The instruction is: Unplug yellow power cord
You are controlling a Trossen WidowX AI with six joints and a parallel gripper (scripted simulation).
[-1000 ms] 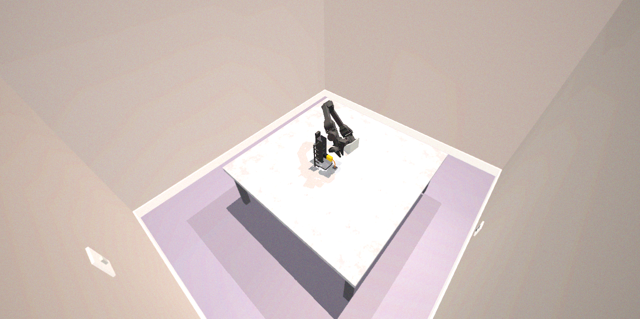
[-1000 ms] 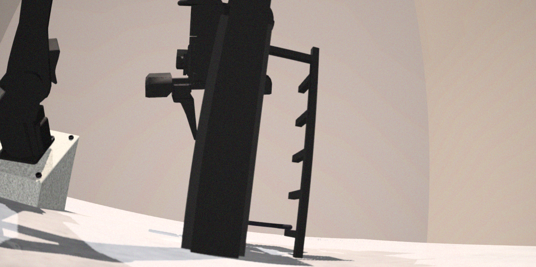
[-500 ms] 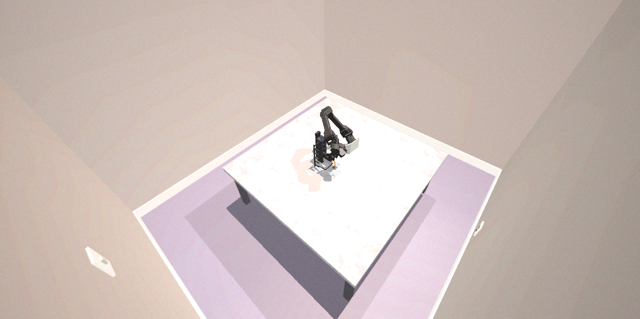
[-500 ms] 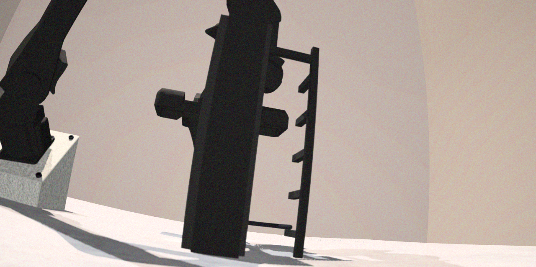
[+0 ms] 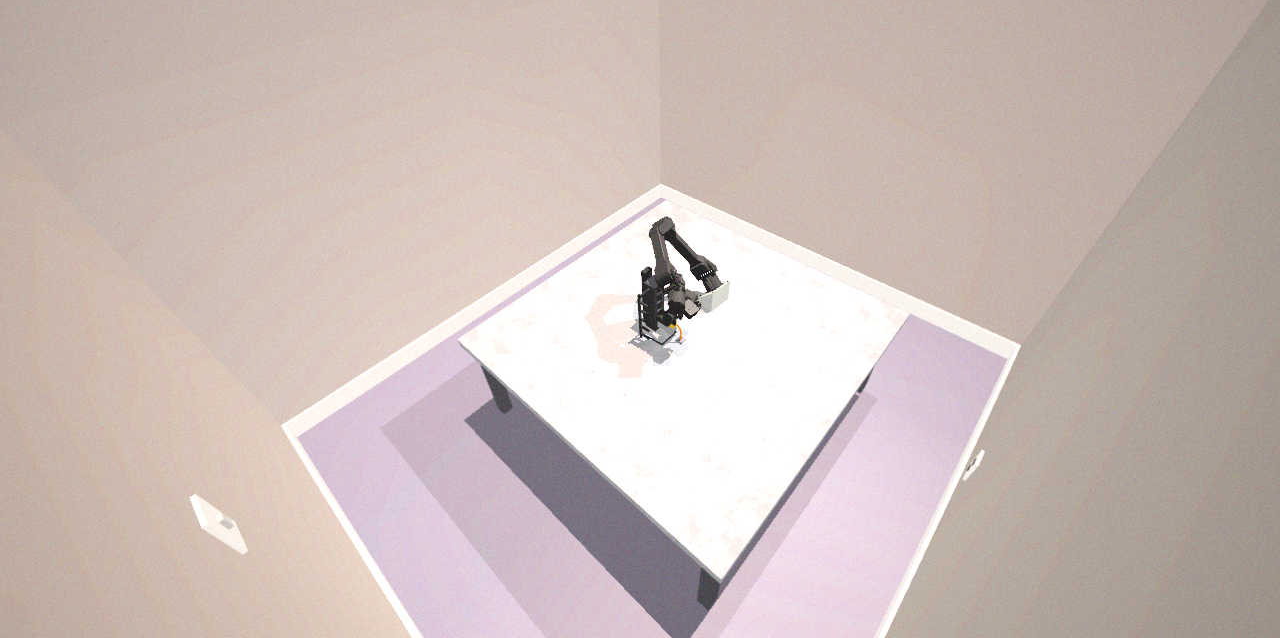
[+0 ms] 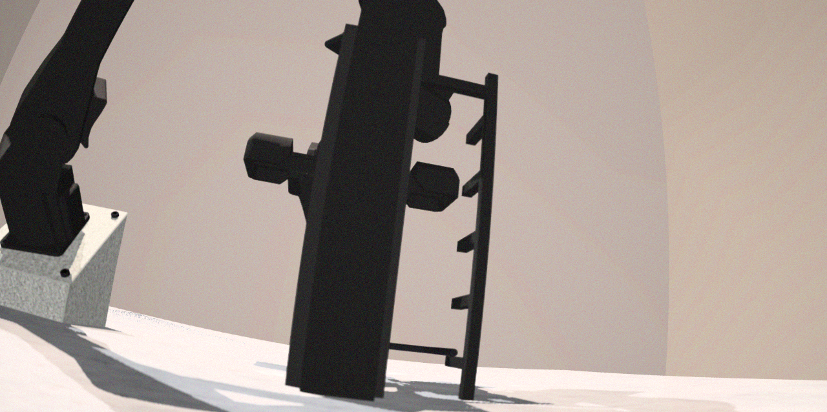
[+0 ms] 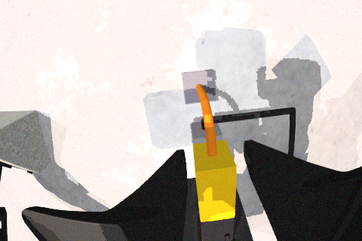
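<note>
The yellow plug lies 5 cm to the right of my gripper tip and 1 cm below it.
</note>
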